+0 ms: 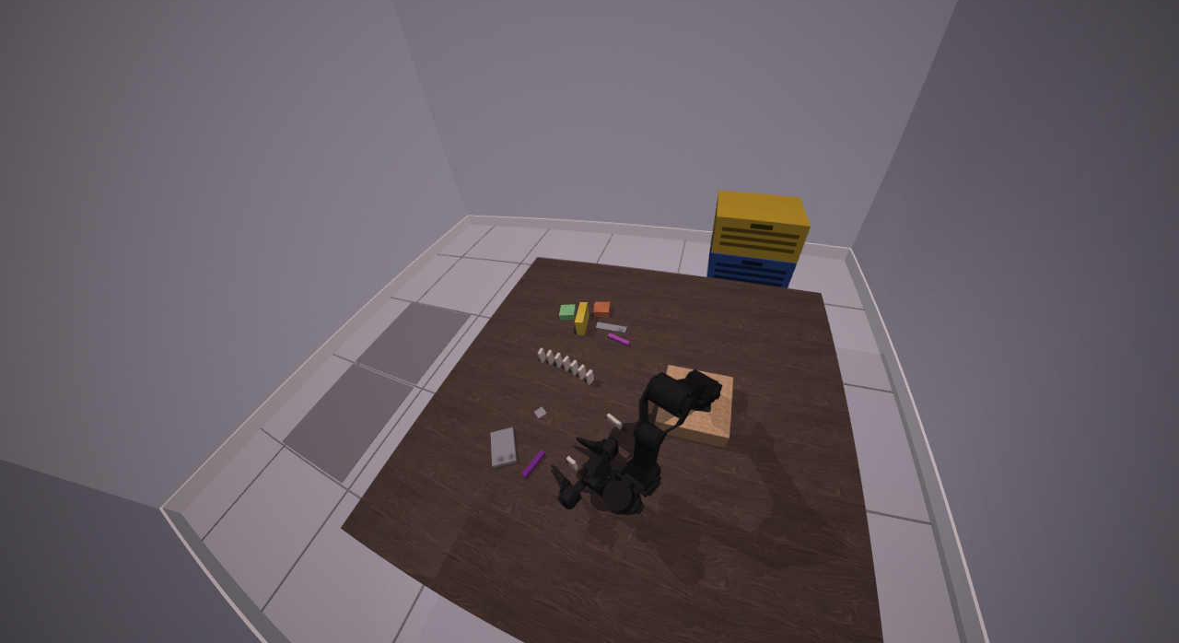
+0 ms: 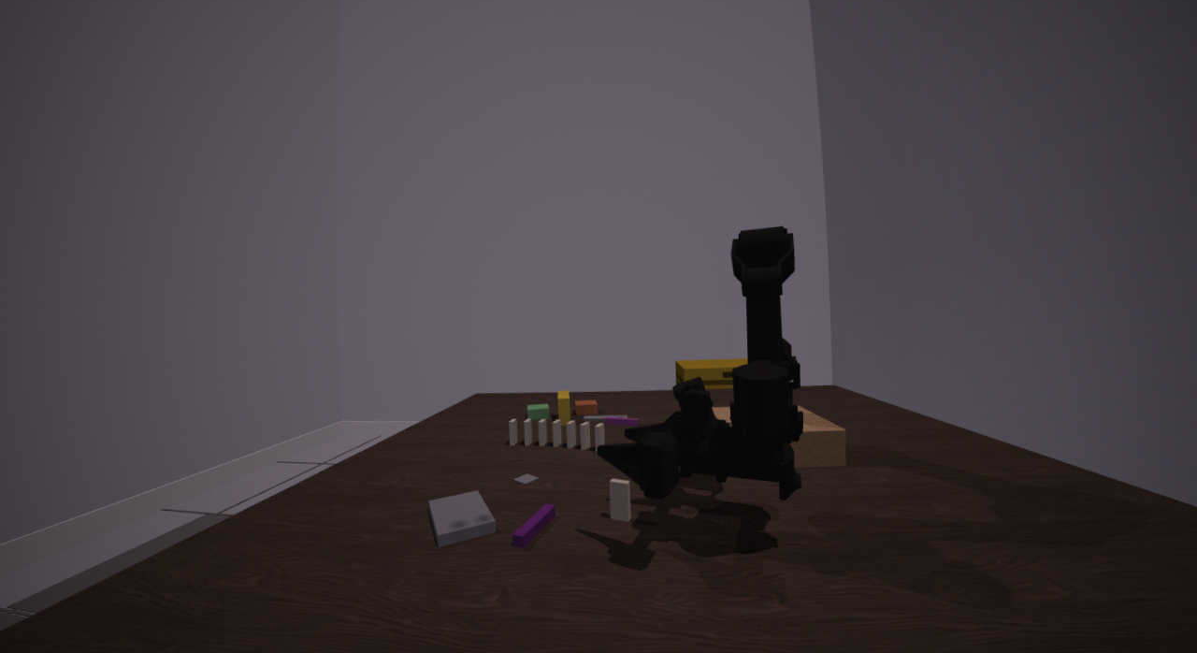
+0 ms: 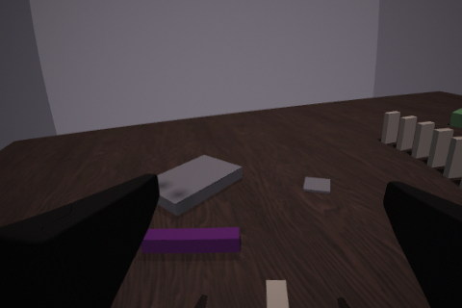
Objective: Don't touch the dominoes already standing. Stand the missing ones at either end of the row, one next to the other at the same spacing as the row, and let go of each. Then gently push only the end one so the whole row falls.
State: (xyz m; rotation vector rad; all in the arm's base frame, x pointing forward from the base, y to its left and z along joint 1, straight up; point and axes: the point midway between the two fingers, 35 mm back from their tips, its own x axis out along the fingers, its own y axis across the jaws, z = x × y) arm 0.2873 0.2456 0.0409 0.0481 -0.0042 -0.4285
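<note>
My gripper tip is now 10 cm short of the purple stick, 10 cm above it and 2 cm to the right of it. From my gripper tip the other things lie so: small grey tile 14 cm to the right, 14 cm ahead, 10 cm below; magenta bar 46 cm to the right, 10 cm below, 4 cm behind; grey flat block 21 cm ahead, 10 cm below.
</note>
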